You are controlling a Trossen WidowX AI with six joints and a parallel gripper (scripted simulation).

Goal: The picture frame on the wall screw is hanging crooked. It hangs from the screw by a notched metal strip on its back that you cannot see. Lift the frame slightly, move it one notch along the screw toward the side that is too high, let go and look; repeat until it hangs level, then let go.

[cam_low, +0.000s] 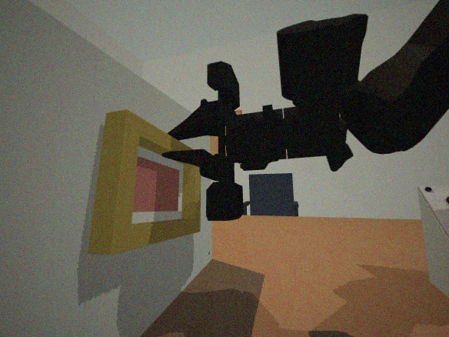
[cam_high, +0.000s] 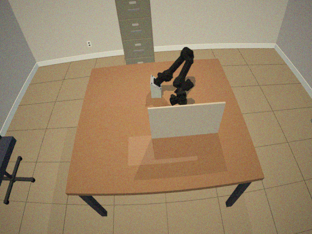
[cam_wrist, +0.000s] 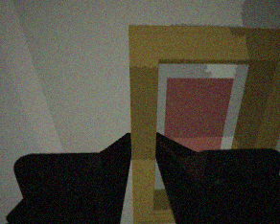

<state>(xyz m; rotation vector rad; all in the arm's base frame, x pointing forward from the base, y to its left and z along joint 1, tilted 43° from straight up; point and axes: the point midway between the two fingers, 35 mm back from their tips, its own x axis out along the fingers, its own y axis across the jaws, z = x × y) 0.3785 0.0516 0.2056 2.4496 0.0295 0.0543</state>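
Right now the picture frame is 1 cm to the left of my gripper tip and 5 cm below it. Also, from my gripper tip: grey wall panel 2 cm ahead, 2 cm to the left, 7 cm below.
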